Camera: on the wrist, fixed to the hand. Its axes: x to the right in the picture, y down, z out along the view.
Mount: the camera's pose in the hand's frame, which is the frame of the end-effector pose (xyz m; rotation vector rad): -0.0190 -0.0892 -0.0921 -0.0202 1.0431 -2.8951
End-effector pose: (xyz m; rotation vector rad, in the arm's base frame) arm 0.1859 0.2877 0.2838 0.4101 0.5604 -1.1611
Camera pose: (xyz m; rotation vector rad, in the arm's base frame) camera 0.0784 0.3234 0.2207 0.1430 -1.0682 1.6089
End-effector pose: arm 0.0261 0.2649 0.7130 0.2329 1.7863 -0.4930
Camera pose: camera -0.0853 0.2284 0.7683 1.6186 -0.7993 1.3089
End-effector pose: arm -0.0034 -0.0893 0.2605 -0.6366 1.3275 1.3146
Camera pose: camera 0.0534 -0.2012 0.2280 -1.8876 -0.1345 -1.5244
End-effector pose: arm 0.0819 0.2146 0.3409 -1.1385 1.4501 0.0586
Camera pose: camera 0.0681 0.1222 0.4307 1.7522 0.6753 2.0706
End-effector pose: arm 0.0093 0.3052 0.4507 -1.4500 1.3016 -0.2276
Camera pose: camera -0.0144 0.2467 0.5639 1.3766 1.0024 1.9754
